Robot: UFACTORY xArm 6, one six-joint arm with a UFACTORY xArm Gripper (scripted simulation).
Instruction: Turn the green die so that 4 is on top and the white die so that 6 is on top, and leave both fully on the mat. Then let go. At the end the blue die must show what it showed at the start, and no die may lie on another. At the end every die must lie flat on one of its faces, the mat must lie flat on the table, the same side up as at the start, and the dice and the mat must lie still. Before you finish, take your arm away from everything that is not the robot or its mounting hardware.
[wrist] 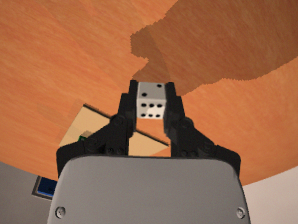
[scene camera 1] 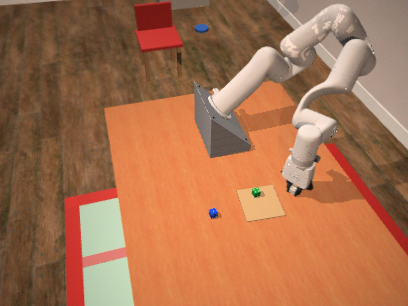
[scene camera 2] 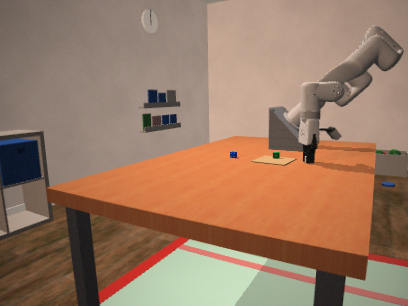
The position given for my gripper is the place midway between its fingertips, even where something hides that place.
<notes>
I see my gripper [scene camera 2: 308, 162], a white die [wrist: 151, 97] and a tan mat [scene camera 1: 267, 205].
The tan mat shows as well in the wrist view [wrist: 88, 120]. My gripper is seen too in the wrist view [wrist: 151, 92].
</notes>
